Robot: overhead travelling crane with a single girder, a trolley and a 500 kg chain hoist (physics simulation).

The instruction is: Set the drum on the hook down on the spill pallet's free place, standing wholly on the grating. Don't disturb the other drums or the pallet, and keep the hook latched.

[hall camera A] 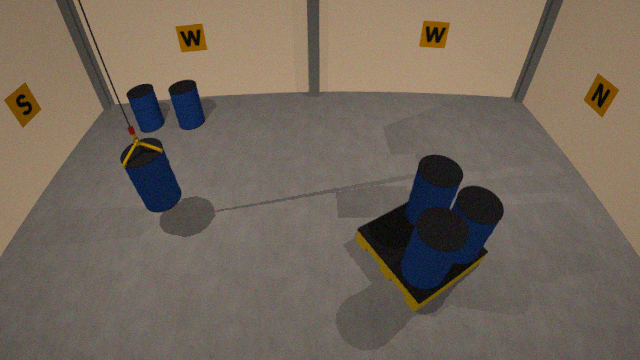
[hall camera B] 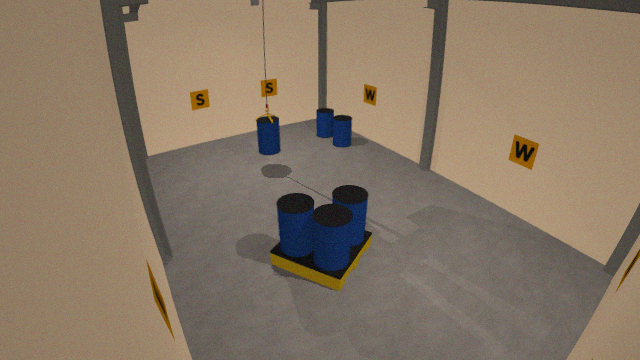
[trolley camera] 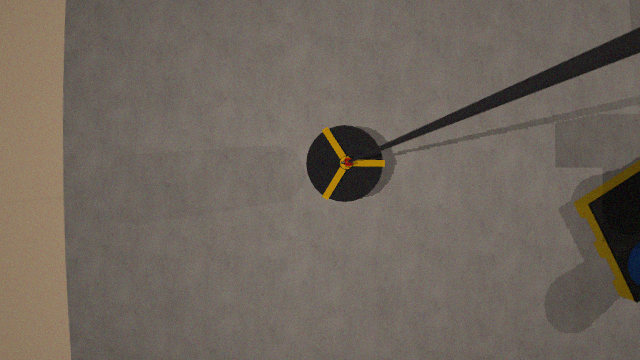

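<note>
The blue drum [hall camera A: 155, 182] [hall camera B: 268, 138] [trolley camera: 320, 162] hangs upright from yellow sling legs under the hook [hall camera A: 134, 136] [hall camera B: 267, 110] [trolley camera: 347, 162], which holds it clear of the floor; its shadow lies apart from its base. The latch is too small to make out. The spill pallet [hall camera A: 384, 227] [hall camera B: 305, 267] [trolley camera: 617, 215] has a black grating and yellow sides. It carries three blue drums: west [hall camera A: 434, 192] [hall camera B: 350, 195], north [hall camera A: 480, 205] [hall camera B: 332, 245] and east [hall camera A: 430, 255] [hall camera B: 295, 227]. Its free place is the south corner, hidden behind drums in hall camera B.
Two more blue drums [hall camera A: 146, 110] [hall camera A: 187, 106] [hall camera B: 325, 124] [hall camera B: 342, 132] stand on the floor near the southwest corner, behind the hanging drum in hall camera A. The south wall [trolley camera: 30, 175] shows at the left of the trolley camera. Floor lies between the hanging drum and the pallet.
</note>
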